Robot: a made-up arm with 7 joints. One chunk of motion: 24 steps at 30 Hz.
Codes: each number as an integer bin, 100 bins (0 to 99) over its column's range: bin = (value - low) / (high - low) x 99, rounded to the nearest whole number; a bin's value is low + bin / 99 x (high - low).
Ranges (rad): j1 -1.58..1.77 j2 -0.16..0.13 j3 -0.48..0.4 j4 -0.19..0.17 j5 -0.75..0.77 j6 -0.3..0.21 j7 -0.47..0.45
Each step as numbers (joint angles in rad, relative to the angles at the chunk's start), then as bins.
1 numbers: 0.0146 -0.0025 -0.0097 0.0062 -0.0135 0.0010 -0.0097
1 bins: 47 54 53 54 48 58 50
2 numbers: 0.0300 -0.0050 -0.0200 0.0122 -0.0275 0.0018 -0.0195
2 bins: 48 53 52 56 47 59 48
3 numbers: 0.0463 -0.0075 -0.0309 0.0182 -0.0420 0.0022 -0.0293
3 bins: 48 52 51 57 46 59 47
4 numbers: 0.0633 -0.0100 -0.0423 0.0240 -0.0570 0.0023 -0.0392
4 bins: 49 51 49 59 45 59 46
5 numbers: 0.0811 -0.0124 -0.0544 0.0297 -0.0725 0.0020 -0.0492
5 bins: 49 50 48 60 44 59 45
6 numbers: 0.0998 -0.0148 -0.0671 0.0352 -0.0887 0.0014 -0.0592
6 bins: 50 50 46 62 43 59 44
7 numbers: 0.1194 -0.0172 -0.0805 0.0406 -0.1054 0.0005 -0.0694
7 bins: 50 49 45 63 42 58 43
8 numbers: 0.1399 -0.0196 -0.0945 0.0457 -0.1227 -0.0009 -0.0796
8 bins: 51 48 43 65 41 58 42
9 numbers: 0.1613 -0.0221 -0.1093 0.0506 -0.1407 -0.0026 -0.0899
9 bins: 51 47 42 66 40 58 41
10 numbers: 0.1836 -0.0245 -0.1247 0.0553 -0.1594 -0.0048 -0.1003
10 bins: 52 46 40 67 38 57 40
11 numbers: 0.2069 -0.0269 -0.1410 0.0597 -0.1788 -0.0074 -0.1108
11 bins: 53 45 38 69 37 57 39
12 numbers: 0.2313 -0.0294 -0.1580 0.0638 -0.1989 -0.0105 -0.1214
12 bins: 54 45 36 70 36 56 38
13 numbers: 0.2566 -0.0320 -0.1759 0.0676 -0.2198 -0.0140 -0.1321
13 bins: 54 44 34 71 35 56 36
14 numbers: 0.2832 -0.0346 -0.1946 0.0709 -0.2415 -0.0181 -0.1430
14 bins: 55 43 32 72 33 55 35
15 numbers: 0.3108 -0.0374 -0.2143 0.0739 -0.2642 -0.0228 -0.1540
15 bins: 56 42 30 73 32 54 34
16 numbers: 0.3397 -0.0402 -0.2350 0.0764 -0.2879 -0.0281 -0.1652
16 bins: 57 41 28 73 30 53 33
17 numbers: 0.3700 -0.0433 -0.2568 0.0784 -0.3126 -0.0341 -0.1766
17 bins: 58 40 25 74 28 52 32
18 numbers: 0.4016 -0.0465 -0.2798 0.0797 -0.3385 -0.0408 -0.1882
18 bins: 59 39 23 74 27 50 30
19 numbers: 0.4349 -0.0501 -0.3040 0.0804 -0.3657 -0.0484 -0.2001
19 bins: 60 38 20 74 25 49 29
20 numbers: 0.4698 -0.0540 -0.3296 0.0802 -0.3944 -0.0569 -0.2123
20 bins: 61 36 17 74 23 47 28
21 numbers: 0.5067 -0.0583 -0.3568 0.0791 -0.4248 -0.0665 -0.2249
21 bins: 62 35 14 74 21 45 26
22 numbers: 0.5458 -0.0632 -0.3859 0.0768 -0.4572 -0.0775 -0.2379
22 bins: 63 33 11 73 19 43 25
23 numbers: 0.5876 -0.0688 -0.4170 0.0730 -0.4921 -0.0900 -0.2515
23 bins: 64 31 7 72 17 41 24
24 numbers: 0.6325 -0.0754 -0.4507 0.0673 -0.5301 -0.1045 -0.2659
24 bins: 65 29 3 71 14 38 22
